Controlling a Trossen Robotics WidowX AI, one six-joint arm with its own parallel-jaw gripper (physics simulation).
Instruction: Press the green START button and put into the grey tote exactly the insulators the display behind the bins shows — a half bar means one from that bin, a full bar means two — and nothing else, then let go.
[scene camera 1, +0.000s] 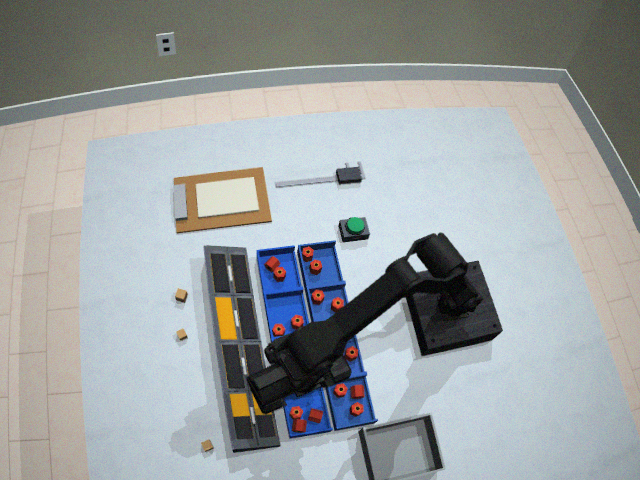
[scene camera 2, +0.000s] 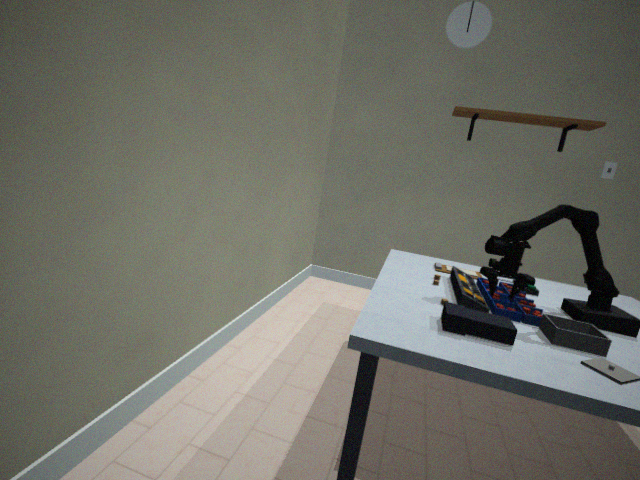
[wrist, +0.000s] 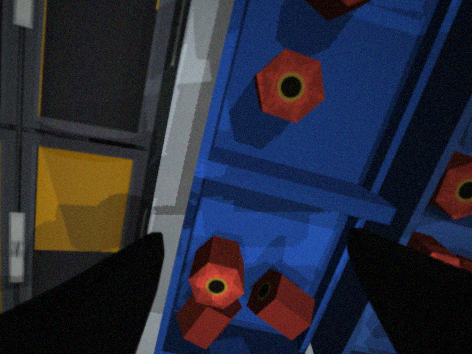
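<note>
My gripper (scene camera 2: 502, 295) (wrist: 256, 241) is open and empty. Its fingertips span the end bin of the row nearest the display, above three red hexagonal insulators: one upright (wrist: 216, 290) (scene camera 1: 296, 412), two lying (wrist: 206, 325) (wrist: 285, 307). Another upright insulator (wrist: 290, 86) stands in the adjoining bin beyond the blue divider (wrist: 300, 185). The display (scene camera 1: 257, 443) (wrist: 95, 127) shows one full yellow bar in its second row and two half bars in its end row; the arm partly covers the third and end rows. The green START button (scene camera 1: 355, 225) stands beyond the bins. The grey tote (scene camera 1: 436, 444) (scene camera 2: 573, 341) shows no insulator in its visible part.
The second row of blue bins (scene camera 1: 356, 426) holds more insulators, partly under the arm. A long black box (scene camera 2: 478, 325) stands near the tote, with a flat plate (scene camera 2: 599, 365) beyond it. A clipboard (scene camera 1: 222, 224), a caliper (scene camera 1: 348, 174) and wooden cubes (scene camera 1: 180, 295) lie around.
</note>
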